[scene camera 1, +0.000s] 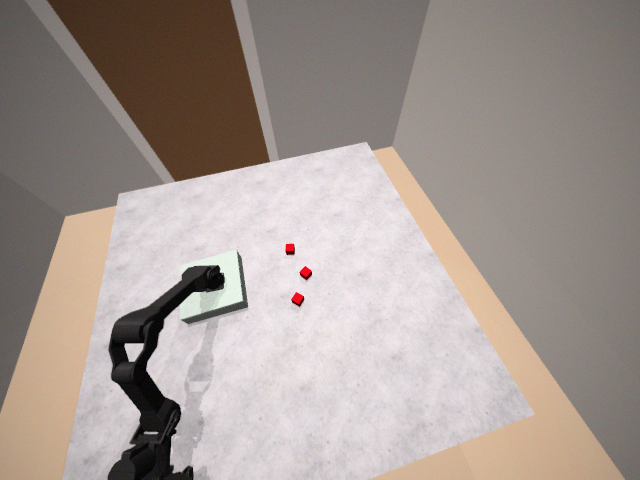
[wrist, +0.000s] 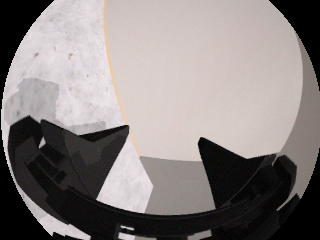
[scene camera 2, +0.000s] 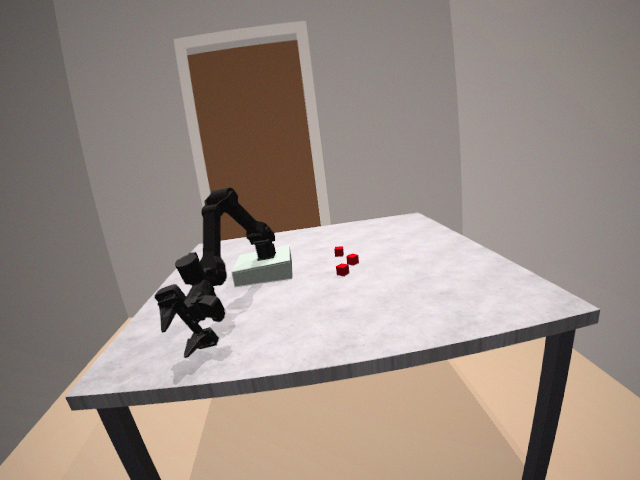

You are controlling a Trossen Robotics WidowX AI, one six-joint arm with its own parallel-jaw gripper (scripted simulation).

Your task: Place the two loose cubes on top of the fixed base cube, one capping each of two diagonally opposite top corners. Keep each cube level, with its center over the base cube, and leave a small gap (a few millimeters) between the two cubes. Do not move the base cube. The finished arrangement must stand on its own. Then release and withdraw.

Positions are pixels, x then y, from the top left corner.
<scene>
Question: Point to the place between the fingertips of my gripper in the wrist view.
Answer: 165,135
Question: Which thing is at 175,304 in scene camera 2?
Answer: My gripper.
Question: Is my gripper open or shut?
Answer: Open.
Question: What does my gripper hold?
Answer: Nothing.
</scene>
